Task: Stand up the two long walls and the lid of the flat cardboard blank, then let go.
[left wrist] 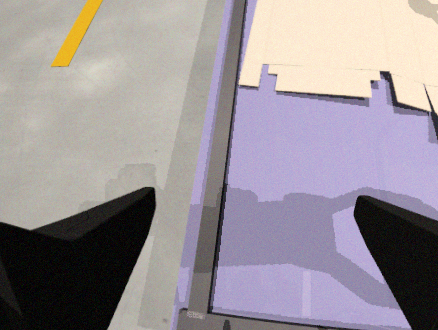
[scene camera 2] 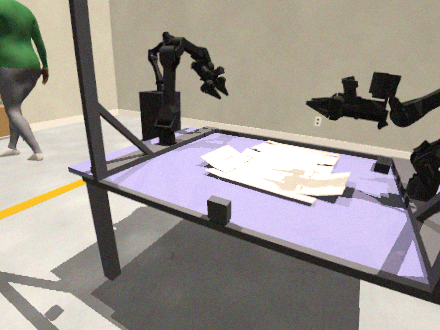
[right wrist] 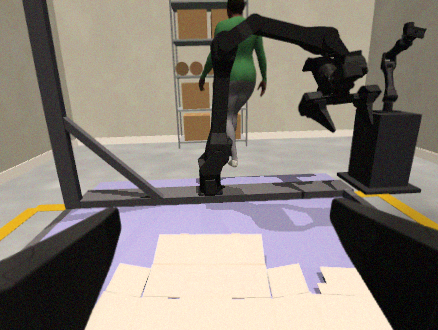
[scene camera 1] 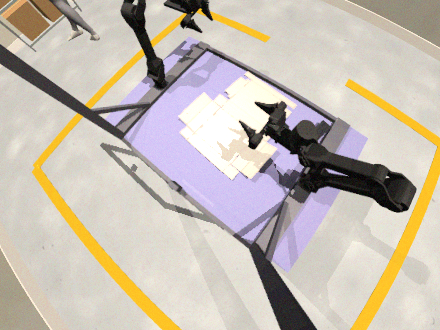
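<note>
The cream cardboard blank lies spread on the purple table top. Its long walls and lid lie down, roughly flat; some end flaps tilt slightly up. My left gripper is open and empty, high above the table's far left corner in scene camera 2, apart from the blank. My right gripper is open and empty, high above the blank, and casts a shadow on it.
A dark rail runs along the table's far edge. A dark upright post stands at a corner. A small black block sits on the near edge. A person stands on the floor beyond the table.
</note>
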